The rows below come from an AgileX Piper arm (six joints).
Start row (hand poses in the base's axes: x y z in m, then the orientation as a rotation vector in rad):
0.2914, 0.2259, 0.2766, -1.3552, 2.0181, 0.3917
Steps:
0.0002, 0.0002, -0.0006, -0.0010, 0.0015, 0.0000
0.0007, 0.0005, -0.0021, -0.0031, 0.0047, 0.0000
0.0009, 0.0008, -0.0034, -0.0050, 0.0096, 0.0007
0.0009, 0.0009, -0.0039, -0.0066, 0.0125, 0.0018
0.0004, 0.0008, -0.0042, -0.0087, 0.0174, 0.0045
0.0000, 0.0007, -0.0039, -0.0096, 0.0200, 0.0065
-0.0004, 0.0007, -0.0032, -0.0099, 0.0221, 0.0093
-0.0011, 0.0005, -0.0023, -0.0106, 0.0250, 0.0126
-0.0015, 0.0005, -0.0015, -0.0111, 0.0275, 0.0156
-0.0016, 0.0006, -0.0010, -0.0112, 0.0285, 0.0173
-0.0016, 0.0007, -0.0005, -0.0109, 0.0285, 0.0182
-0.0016, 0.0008, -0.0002, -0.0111, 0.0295, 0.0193
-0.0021, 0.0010, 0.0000, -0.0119, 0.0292, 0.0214
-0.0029, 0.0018, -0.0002, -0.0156, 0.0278, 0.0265
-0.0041, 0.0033, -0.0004, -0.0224, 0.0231, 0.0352
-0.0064, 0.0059, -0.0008, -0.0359, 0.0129, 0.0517
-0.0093, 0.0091, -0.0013, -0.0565, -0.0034, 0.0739
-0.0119, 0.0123, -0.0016, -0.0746, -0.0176, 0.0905
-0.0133, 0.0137, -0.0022, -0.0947, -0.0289, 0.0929
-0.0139, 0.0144, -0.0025, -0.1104, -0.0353, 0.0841
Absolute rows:
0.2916, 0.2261, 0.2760, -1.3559, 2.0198, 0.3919
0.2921, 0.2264, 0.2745, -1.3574, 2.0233, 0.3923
0.2923, 0.2267, 0.2732, -1.3595, 2.0278, 0.3944
0.2923, 0.2268, 0.2727, -1.3618, 2.0302, 0.3956
0.2918, 0.2267, 0.2724, -1.3663, 2.0335, 0.3985
0.2914, 0.2266, 0.2727, -1.3691, 2.0348, 0.4005
0.2910, 0.2266, 0.2734, -1.3724, 2.0349, 0.4030
0.2903, 0.2264, 0.2743, -1.3765, 2.0356, 0.4060
0.2899, 0.2264, 0.2751, -1.3801, 2.0360, 0.4088
0.2898, 0.2265, 0.2756, -1.3820, 2.0358, 0.4102
0.2898, 0.2266, 0.2761, -1.3828, 2.0351, 0.4109
0.2898, 0.2267, 0.2764, -1.3841, 2.0353, 0.4120
0.2893, 0.2269, 0.2766, -1.3868, 2.0342, 0.4119
0.2885, 0.2277, 0.2764, -1.3944, 2.0315, 0.4096
0.2873, 0.2292, 0.2762, -1.4075, 2.0254, 0.4034
0.2850, 0.2318, 0.2758, -1.4326, 2.0127, 0.3900
0.2821, 0.2350, 0.2753, -1.4673, 1.9942, 0.3676
0.2795, 0.2382, 0.2750, -1.4945, 1.9794, 0.3466
0.2781, 0.2396, 0.2744, -1.5081, 1.9769, 0.3194
0.2775, 0.2403, 0.2741, -1.5077, 1.9837, 0.2952

